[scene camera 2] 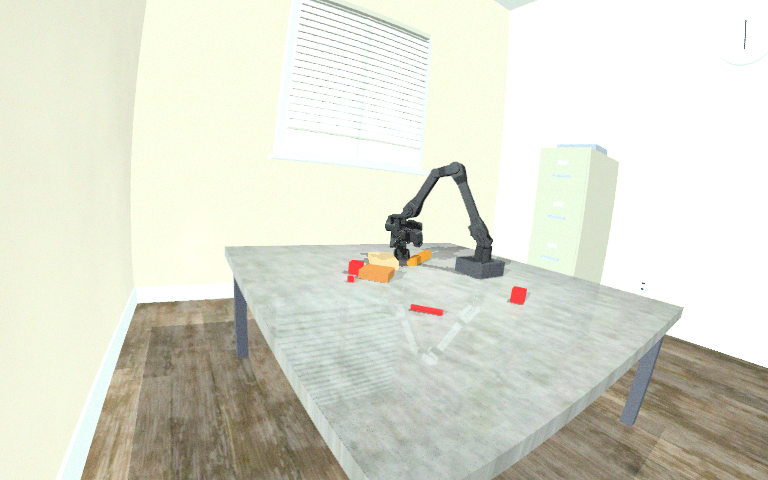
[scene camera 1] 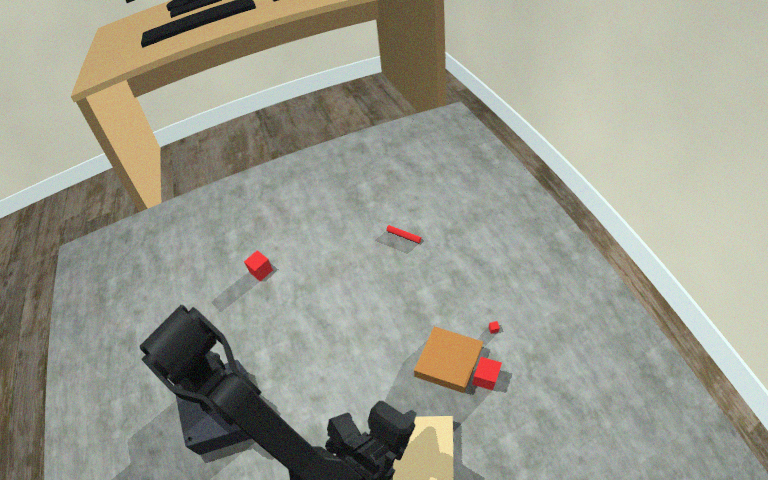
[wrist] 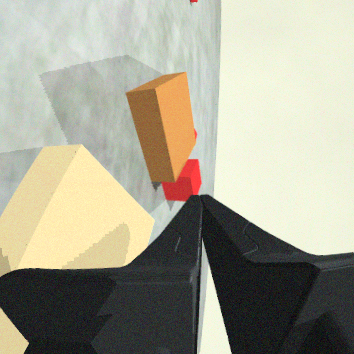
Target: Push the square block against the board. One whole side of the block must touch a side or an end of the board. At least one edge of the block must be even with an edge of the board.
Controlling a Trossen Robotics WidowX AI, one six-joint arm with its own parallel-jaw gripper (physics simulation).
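Where they show: gripper, between the fingertips: (scene camera 2: 390, 246) (scene camera 1: 413, 412) (wrist: 198, 202); arm's base, origin of its link: (scene camera 2: 482, 260).
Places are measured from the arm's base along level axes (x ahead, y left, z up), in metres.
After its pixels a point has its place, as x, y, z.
Observation:
The orange square block (scene camera 1: 450, 355) {0.428, -0.064, -0.027} (scene camera 2: 376, 273) {0.452, -0.021, -0.031} (wrist: 175, 125) {0.411, -0.075, -0.027} lies flat on the table. The pale yellow board (scene camera 1: 442, 421) {0.367, -0.176, -0.027} (scene camera 2: 383, 259) {0.335, -0.183, -0.027} (wrist: 95, 200) {0.312, -0.163, -0.027} lies nearby, with a strip of table between it and the block in the first scene view and the wrist view. The block's sides look turned relative to the board's. My gripper (scene camera 2: 402, 262) (wrist: 198, 202) {0.323, -0.159, 0.026} is shut and empty. Its tips are low at the board's side away from the red cubes in the second scene view. Whether they touch the board cannot be told. The board's lower part is cut off in the first scene view.
A red cube (scene camera 1: 487, 373) {0.471, -0.128, -0.016} (scene camera 2: 355, 267) {0.487, -0.104, -0.031} (wrist: 182, 186) {0.459, -0.133, -0.028} sits close beside the block, with a tiny red cube (scene camera 1: 494, 326) {0.533, -0.036, -0.040} (scene camera 2: 350, 279) {0.538, -0.026, -0.047} nearby. A red rod (scene camera 1: 404, 233) {0.458, 0.251, -0.043} (scene camera 2: 426, 309) {0.462, 0.260, -0.046} and another red cube (scene camera 1: 258, 264) {0.136, 0.273, -0.016} (scene camera 2: 518, 294) {0.149, 0.298, -0.028} lie farther off. A yellow-orange bar (scene camera 2: 419, 258) {0.149, -0.209, -0.034} lies beside the gripper.

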